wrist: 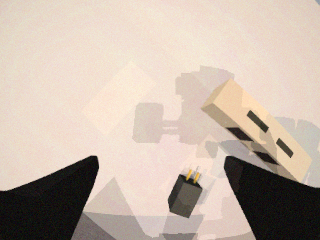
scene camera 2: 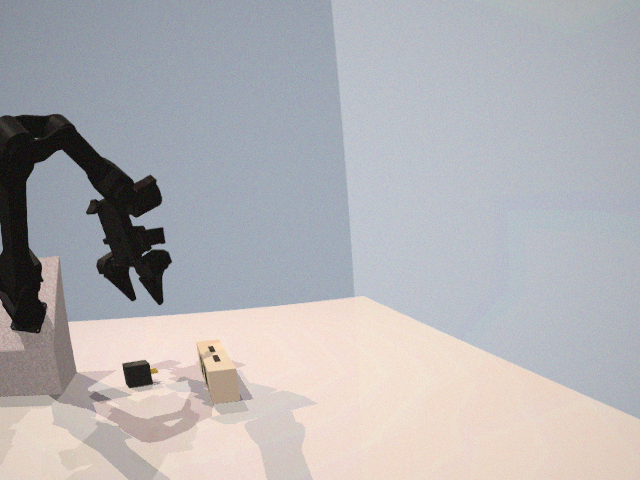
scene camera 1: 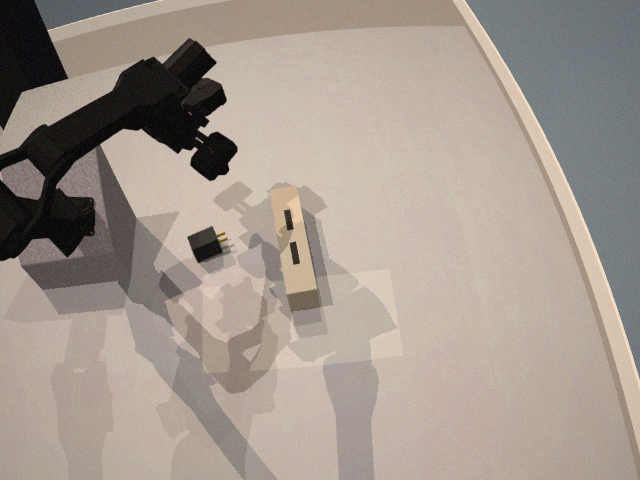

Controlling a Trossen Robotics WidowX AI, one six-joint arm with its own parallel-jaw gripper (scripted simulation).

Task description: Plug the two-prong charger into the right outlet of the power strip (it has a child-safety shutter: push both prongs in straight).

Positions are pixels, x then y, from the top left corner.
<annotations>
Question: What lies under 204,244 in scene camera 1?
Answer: A black two-prong charger.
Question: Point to a black two-prong charger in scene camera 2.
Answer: At 137,373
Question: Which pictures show the gripper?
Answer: The wrist view, scene camera 2 and scene camera 1: all of them.
</annotations>
